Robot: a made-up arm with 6 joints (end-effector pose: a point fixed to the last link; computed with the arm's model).
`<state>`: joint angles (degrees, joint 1 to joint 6).
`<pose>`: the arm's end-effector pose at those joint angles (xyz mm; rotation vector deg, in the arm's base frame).
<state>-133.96 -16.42 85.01 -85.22 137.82 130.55</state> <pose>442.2 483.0 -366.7 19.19 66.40 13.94</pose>
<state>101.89 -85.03 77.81 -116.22 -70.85 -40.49</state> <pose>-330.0 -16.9 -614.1 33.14 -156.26 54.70</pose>
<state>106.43 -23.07 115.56 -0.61 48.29 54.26</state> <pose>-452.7 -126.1 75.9 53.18 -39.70 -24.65</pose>
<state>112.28 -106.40 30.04 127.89 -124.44 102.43</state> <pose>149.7 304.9 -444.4 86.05 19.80 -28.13</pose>
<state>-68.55 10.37 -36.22 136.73 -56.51 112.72</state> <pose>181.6 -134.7 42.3 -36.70 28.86 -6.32</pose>
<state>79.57 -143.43 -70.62 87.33 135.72 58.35</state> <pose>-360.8 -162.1 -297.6 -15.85 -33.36 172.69</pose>
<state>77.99 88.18 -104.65 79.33 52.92 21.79</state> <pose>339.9 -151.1 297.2 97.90 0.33 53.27</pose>
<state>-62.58 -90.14 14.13 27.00 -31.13 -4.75</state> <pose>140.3 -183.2 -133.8 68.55 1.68 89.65</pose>
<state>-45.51 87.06 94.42 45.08 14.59 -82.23</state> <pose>-80.0 66.4 330.9 81.83 79.89 -72.95</pose>
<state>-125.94 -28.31 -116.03 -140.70 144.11 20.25</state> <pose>-251.4 408.9 -171.9 -20.80 -135.44 108.40</pose>
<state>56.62 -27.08 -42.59 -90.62 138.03 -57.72</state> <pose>-94.1 124.8 -255.3 144.16 95.43 -35.89</pose>
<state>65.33 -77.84 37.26 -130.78 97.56 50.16</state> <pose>-14.6 235.7 -292.9 -144.33 -78.28 -13.68</pose>
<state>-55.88 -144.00 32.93 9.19 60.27 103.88</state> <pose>-142.0 219.8 -478.1 -108.91 -62.21 66.89</pose>
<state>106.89 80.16 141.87 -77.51 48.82 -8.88</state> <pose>-178.8 -98.9 254.7 64.93 128.00 -33.29</pose>
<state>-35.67 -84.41 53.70 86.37 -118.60 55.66</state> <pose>-139.9 -321.8 -548.8 -30.21 18.41 142.08</pose>
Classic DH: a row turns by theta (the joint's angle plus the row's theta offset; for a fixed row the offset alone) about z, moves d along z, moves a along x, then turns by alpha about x. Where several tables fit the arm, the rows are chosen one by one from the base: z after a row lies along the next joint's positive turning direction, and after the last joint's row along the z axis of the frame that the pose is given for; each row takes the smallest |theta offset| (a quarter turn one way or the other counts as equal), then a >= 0, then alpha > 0; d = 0 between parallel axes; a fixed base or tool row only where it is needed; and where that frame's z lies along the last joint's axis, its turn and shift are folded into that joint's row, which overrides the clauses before.
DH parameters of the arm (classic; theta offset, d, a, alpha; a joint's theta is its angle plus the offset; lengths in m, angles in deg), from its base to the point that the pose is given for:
base (fixed): 0 0 0 180
joint 1: 90 -0.0002 0.0497 -90
joint 2: 0 -0.0842 0.304 -90
joint 3: 0 0.1205 -0.0692 90
joint 4: 0 0.2627 0.1079 90
joint 5: 0 -0.0554 -0.106 90
joint 6: 0 0.2206 -0.0088 90
tool (fixed): 90 0.044 0 0

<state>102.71 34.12 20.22 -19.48 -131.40 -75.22</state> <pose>-253.8 476.3 400.0 -55.70 -22.19 44.07</pose>
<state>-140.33 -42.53 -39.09 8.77 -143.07 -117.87</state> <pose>348.3 -98.2 129.2 -103.96 107.68 -93.35</pose>
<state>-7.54 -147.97 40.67 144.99 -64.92 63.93</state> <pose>-146.5 318.4 -220.3 52.49 2.05 44.71</pose>
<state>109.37 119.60 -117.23 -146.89 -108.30 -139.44</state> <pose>-75.4 -291.1 -151.8 100.55 74.22 -40.41</pose>
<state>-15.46 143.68 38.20 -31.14 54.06 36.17</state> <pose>38.3 414.9 222.6 -80.09 -27.74 -12.08</pose>
